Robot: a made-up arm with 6 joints.
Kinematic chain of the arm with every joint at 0, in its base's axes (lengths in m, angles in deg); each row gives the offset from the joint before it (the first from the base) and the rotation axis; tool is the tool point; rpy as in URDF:
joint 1: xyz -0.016 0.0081 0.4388 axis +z
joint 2: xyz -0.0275 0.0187 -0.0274 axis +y
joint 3: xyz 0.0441 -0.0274 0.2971 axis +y
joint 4: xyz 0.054 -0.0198 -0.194 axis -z
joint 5: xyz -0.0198 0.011 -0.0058 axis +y
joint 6: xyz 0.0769 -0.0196 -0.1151 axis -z
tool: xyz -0.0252 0.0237 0.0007 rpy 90 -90 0
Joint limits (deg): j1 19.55..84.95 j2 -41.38..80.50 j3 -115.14..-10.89 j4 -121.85..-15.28 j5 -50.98..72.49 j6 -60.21..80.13
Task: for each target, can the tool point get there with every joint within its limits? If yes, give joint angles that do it. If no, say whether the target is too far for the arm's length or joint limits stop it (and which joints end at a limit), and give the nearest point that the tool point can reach.
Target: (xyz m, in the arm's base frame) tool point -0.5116 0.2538 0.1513
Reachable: no: joint limits stop it (at a limit: joint 1, joint 2, joint 6) | nearest point -0.0982 0.2304 0.1997 | short by 0.417 m
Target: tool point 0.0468 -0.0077 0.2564
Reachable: yes | joints 50.40 66.54 -21.23 -54.02 47.89 40.26
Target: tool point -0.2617 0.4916 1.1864
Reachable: no: too far | nearest point -0.0366 0.2973 0.9102 | short by 0.406 m
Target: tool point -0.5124 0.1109 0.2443
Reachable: no: joint limits stop it (at a limit: joint 1, joint 2, joint 6) | nearest point -0.1085 0.1140 0.2755 | short by 0.405 m
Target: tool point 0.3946 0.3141 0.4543
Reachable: yes | joints 39.00 45.76 -101.34 -101.13 7.68 -37.25
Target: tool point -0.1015 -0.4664 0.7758
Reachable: no: joint limits stop it (at a limit: joint 1, joint 2, joint 3, joint 4, joint 5, joint 6) | nearest point -0.0650 -0.2600 0.9136 | short by 0.251 m
